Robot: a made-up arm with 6 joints. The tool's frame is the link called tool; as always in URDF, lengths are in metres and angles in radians.
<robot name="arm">
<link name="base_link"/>
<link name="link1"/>
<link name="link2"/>
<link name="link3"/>
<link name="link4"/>
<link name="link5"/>
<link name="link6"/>
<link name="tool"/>
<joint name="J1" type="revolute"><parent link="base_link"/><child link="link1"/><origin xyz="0.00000 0.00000 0.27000"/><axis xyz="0 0 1"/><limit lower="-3.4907" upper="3.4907" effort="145" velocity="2.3"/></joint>
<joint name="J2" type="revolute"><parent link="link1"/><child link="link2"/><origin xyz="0.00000 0.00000 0.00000"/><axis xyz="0 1 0"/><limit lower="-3.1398" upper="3.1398" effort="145" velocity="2.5"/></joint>
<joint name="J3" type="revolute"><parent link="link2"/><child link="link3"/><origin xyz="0.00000 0.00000 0.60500"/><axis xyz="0 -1 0"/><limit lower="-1.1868" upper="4.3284" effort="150" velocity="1.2"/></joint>
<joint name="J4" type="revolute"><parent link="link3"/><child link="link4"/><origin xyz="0.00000 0.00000 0.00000"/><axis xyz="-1 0 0"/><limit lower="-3.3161" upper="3.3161" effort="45" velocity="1.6"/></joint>
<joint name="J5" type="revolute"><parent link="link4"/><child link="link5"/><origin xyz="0.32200 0.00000 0.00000"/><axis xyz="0 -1 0"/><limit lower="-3.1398" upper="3.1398" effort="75" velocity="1"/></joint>
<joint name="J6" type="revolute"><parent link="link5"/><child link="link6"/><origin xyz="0.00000 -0.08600 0.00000"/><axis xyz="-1 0 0"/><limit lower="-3.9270" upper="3.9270" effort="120" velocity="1.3"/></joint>
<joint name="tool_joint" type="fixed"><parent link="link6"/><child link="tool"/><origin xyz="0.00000 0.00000 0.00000"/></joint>
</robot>
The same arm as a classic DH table. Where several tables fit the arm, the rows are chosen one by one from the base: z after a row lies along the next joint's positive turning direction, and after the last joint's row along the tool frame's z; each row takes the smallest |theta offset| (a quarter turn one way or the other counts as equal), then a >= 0, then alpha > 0; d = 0 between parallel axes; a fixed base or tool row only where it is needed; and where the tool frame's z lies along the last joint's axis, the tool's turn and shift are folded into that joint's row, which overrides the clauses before.
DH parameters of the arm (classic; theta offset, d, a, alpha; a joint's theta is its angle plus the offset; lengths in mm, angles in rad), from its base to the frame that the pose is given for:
J1: 0 270 0 -1.5708
J2: -1.5708 0 605 3.1416
J3: 0 0 0 -1.5708
J4: 0 -322 0 1.5708
J5: 0 86 0 -1.5708
J6: 1.5708 0 0 1.5708
tool (fixed): -1.5708 0 0 0
Joint limits (rad, base to tool): -3.4907..3.4907 -3.1398..3.1398 -1.1868..4.3284 -3.3161..3.3161 -3.1398..3.1398 -3.927..3.927

